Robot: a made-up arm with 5 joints.
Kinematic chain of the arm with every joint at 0, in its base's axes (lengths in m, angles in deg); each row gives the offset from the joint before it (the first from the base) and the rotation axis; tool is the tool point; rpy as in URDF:
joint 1: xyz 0.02 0 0.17 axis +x
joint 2: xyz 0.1 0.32 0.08 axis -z
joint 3: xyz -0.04 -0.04 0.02 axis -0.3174 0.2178 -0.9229
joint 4: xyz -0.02 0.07 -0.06 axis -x
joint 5: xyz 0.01 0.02 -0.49 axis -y
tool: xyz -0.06 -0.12 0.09 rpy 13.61 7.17 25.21
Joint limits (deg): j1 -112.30..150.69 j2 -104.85..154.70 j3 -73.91..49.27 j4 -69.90..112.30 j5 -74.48..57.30
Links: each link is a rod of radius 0.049 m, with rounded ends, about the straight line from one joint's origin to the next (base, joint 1, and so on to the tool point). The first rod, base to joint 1, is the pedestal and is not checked.
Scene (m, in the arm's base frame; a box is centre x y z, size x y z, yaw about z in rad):
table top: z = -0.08
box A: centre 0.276 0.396 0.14 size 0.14 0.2 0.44 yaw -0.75
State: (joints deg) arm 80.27 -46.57 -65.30 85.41 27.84
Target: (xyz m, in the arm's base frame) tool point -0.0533 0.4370 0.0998
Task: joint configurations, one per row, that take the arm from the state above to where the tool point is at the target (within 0.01 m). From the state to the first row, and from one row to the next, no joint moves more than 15 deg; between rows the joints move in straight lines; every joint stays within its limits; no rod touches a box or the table.
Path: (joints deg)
1: 78.97 -53.94 -67.21 70.53 29.76
2: 77.67 -61.30 -69.11 55.65 31.68
3: 76.37 -68.67 -71.02 40.77 33.61
4: 69.53 -68.27 -71.74 27.10 30.61
5: 62.69 -67.87 -72.46 13.43 27.62
6: 55.85 -67.47 -73.19 -0.24 24.63
7: 49.01 -67.07 -73.91 -13.92 21.63

